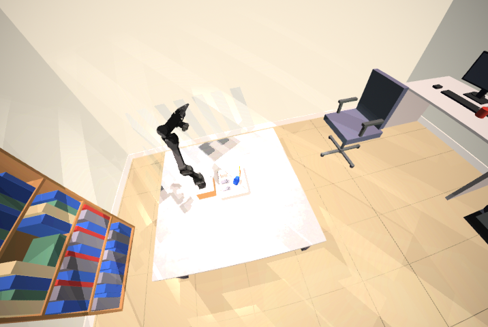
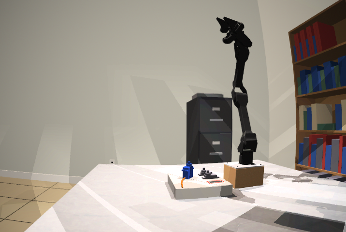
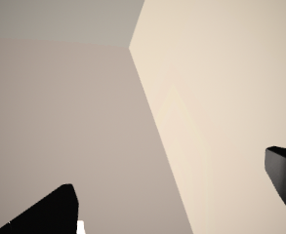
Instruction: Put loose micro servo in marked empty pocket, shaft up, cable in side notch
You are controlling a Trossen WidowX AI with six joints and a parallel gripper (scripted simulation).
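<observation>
My gripper tip is 160 mm short of the pale deck block, 50 mm to the left of it and 810 mm above it.
</observation>
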